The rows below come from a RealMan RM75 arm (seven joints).
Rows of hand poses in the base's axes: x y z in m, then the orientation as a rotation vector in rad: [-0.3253 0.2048 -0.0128 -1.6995 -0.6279 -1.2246]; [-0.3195 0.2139 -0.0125 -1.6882 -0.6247 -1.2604]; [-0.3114 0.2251 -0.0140 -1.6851 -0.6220 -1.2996]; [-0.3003 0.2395 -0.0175 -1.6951 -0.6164 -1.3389]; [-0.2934 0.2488 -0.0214 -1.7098 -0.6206 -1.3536]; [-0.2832 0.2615 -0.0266 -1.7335 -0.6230 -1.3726]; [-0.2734 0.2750 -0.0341 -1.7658 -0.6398 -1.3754]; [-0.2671 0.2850 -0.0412 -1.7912 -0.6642 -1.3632]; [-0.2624 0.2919 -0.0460 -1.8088 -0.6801 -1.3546]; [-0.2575 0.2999 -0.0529 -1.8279 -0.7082 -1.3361]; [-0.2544 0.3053 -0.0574 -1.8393 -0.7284 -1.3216]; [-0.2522 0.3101 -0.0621 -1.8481 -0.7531 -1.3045]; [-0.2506 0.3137 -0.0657 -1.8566 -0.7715 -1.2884]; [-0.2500 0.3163 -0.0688 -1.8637 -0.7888 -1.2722]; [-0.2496 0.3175 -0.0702 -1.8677 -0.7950 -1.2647]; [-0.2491 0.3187 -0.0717 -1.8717 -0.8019 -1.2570]
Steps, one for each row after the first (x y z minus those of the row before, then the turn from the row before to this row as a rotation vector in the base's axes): [0.0058 0.0091 0.0003 0.0077 -0.0253 -0.0165]; [0.0081 0.0112 -0.0015 0.0007 -0.0255 -0.0224]; [0.0111 0.0144 -0.0035 -0.0076 -0.0205 -0.0302]; [0.0069 0.0093 -0.0039 -0.0144 -0.0069 -0.0139]; [0.0102 0.0127 -0.0052 -0.0202 -0.0064 -0.0216]; [0.0098 0.0135 -0.0075 -0.0328 0.0013 -0.0105]; [0.0063 0.0100 -0.0071 -0.0306 0.0063 0.0044]; [0.0047 0.0069 -0.0048 -0.0207 0.0047 0.0025]; [0.0049 0.0080 -0.0069 -0.0279 0.0073 0.0121]; [0.0031 0.0054 -0.0045 -0.0184 0.0054 0.0103]; [0.0022 0.0048 -0.0047 -0.0190 0.0048 0.0148]; [0.0016 0.0036 -0.0036 -0.0155 0.0063 0.0116]; [0.0006 0.0026 -0.0031 -0.0140 0.0064 0.0118]; [0.0004 0.0012 -0.0014 -0.0060 0.0037 0.0042]; [0.0005 0.0012 -0.0015 -0.0064 0.0036 0.0046]
